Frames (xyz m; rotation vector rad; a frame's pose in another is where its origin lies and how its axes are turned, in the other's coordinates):
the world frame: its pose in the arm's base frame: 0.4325 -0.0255 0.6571 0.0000 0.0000 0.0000
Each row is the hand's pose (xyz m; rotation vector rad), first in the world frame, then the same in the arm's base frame.
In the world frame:
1: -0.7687 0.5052 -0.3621 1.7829 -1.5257 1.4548
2: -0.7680 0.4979 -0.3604 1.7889 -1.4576 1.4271
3: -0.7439 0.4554 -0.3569 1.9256 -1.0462 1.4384
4: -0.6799 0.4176 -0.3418 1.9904 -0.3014 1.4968
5: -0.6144 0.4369 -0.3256 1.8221 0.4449 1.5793
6: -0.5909 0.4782 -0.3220 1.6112 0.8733 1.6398
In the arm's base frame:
1: -0.3362 0.4797 0.2950 1.7829 -1.5257 1.4548
2: -0.3355 0.4724 0.2967 1.7889 -1.4576 1.4271
3: -0.3114 0.4299 0.3002 1.9256 -1.0462 1.4384
4: -0.2474 0.3921 0.3153 1.9904 -0.3014 1.4968
5: -0.1819 0.4114 0.3315 1.8221 0.4449 1.5793
6: -0.1584 0.4527 0.3351 1.6112 0.8733 1.6398

